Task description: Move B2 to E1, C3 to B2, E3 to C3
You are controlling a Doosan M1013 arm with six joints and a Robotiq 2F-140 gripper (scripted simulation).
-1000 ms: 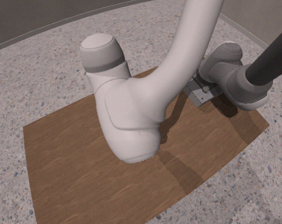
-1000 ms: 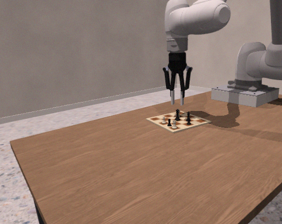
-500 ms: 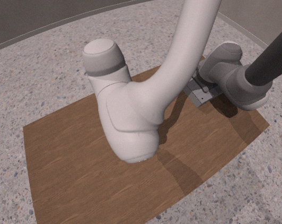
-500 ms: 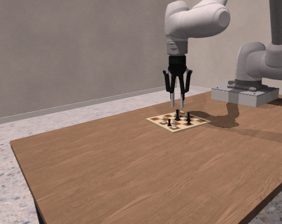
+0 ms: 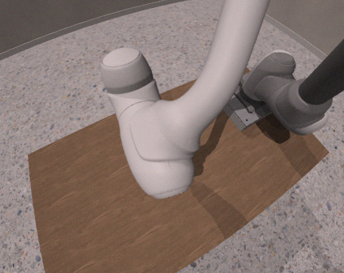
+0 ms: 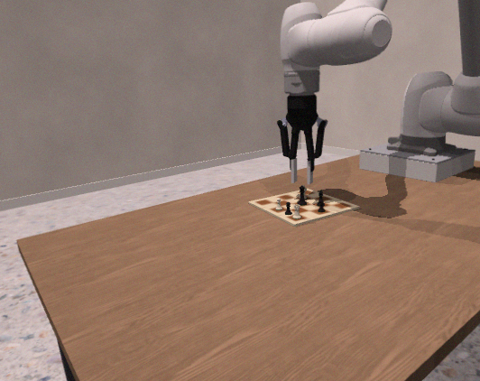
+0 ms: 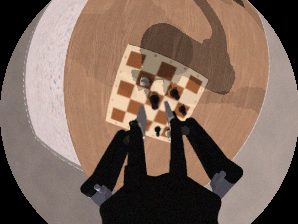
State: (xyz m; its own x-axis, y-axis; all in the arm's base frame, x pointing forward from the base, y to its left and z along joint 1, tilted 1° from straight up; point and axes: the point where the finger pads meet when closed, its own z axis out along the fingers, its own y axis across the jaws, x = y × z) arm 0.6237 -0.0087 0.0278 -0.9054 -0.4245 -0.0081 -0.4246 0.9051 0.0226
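Now: the tall black piece 7 cm below my hand. Also, from my hand: chessboard (10 cm below).
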